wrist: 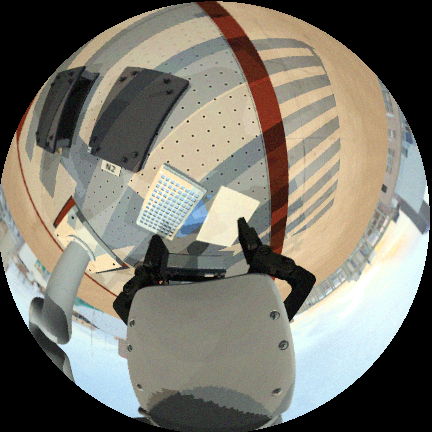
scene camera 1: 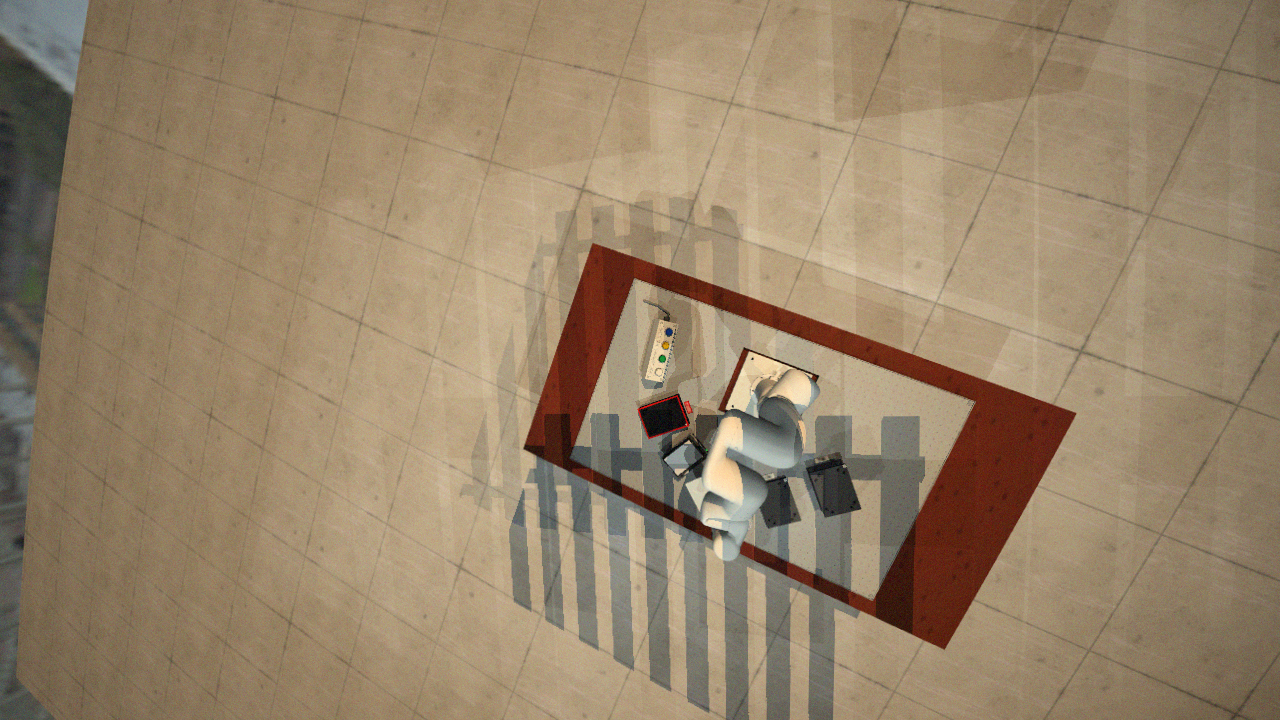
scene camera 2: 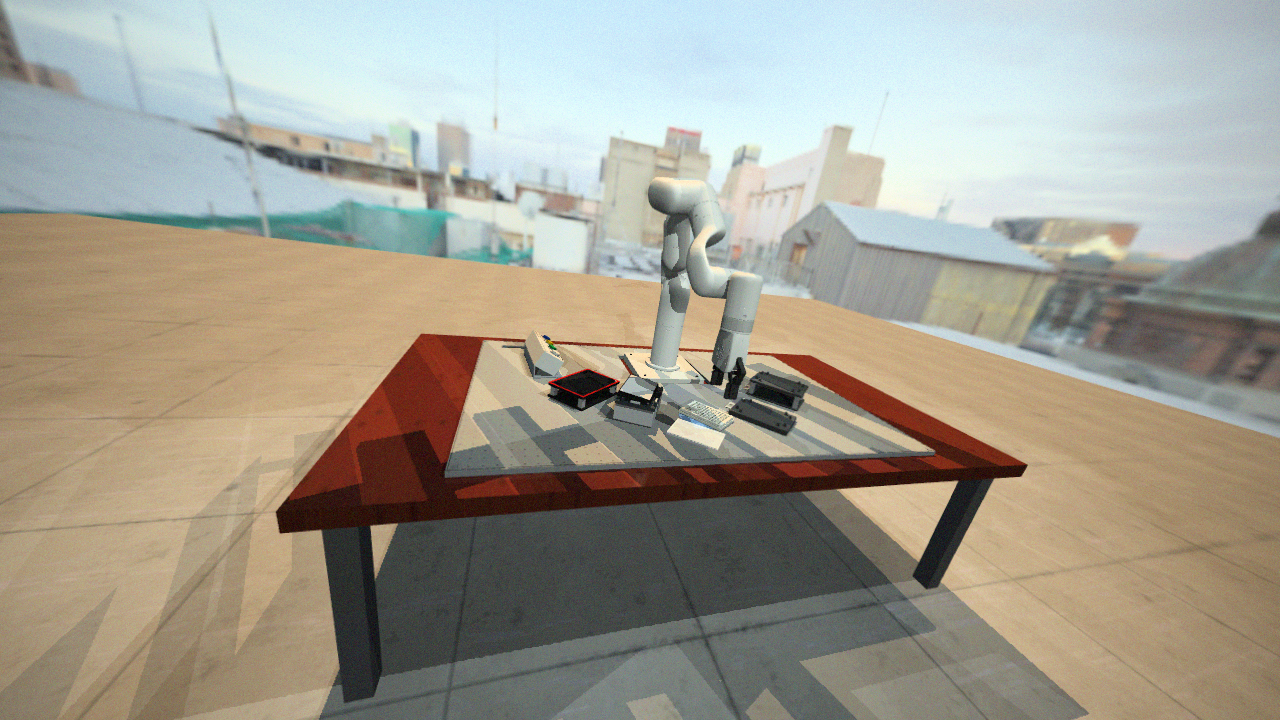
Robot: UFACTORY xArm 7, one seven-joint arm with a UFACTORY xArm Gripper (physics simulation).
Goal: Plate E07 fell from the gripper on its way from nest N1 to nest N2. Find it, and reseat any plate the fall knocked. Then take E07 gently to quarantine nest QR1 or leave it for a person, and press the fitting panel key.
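Frame: origin at the arm's base, x right, y ahead, z up, level; millimetres.
Where they show: gripper, between the fingertips: (wrist: 198, 236) (scene camera 2: 722, 391); arm's base, origin of its link: (wrist: 80, 249) (scene camera 2: 662, 364).
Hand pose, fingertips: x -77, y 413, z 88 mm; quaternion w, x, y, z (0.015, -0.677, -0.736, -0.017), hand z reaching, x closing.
Observation:
Things, the pixels of their top centre, and the offset from my fingertips. "*": a spot on its surface instead. Level surfaces: height alone.
- blue well plate, centre of its top: (wrist: 165, 209) (scene camera 2: 707, 412) dx +7, dy -56, dz -88 mm
- blank cream rectangle, a spot on its surface: (wrist: 228, 216) (scene camera 2: 701, 434) * dx +49, dy +55, dz -95 mm
- blue patch, a spot on its surface: (wrist: 192, 222) * dx +53, dy -17, dz -100 mm
- dark nest N2, centre of its top: (wrist: 122, 112) (scene camera 2: 764, 410) (scene camera 1: 777, 504) dx -168, dy -84, dz -78 mm
- grey-topped piece, centre of its top: (wrist: 193, 291) (scene camera 2: 639, 385) (scene camera 1: 682, 458) dx +204, dy -50, dz -25 mm
- red-rimmed black nest, centre of its top: (scene camera 2: 585, 379) (scene camera 1: 662, 417) dx +344, dy -125, dz -57 mm
- key panel, centre of its top: (scene camera 2: 543, 339) (scene camera 1: 656, 350) dx +487, dy -331, dz -19 mm
- dark nest, centre of its top: (scene camera 2: 780, 379) (scene camera 1: 836, 492) dx -282, dy -245, dz -39 mm
- perforated board, height of its surface: dz -102 mm
- red table, height of its surface: dz -115 mm
A white and blue well plate (scene camera 2: 707, 412) (wrist: 171, 201) lies on the board beside a blank cream rectangle (scene camera 2: 696, 434) (wrist: 228, 216). A blue patch (wrist: 192, 222) shows between them. The label E07 is not readable. The dark nest N2 (scene camera 1: 780, 501) (scene camera 2: 762, 416) (wrist: 140, 117) stands beside the well plate. A grey-topped piece (scene camera 1: 685, 456) (scene camera 2: 640, 386) sits tilted on a dark and grey unit. The red-rimmed black nest (scene camera 1: 664, 416) (scene camera 2: 583, 385) stands beside it. The key panel (scene camera 1: 662, 351) (scene camera 2: 544, 351) has coloured keys. My gripper (scene camera 2: 725, 386) (wrist: 198, 236) is open and empty above the board; the arm hides it in scene camera 1.
Another dark nest (scene camera 1: 833, 486) (scene camera 2: 776, 389) (wrist: 60, 110) stands beyond N2. The arm's base plate (scene camera 2: 635, 365) (wrist: 107, 262) is behind the well plate. The perforated board (scene camera 1: 617, 447) (scene camera 2: 501, 452) lies on the red table (scene camera 1: 993, 465) (scene camera 2: 358, 447).

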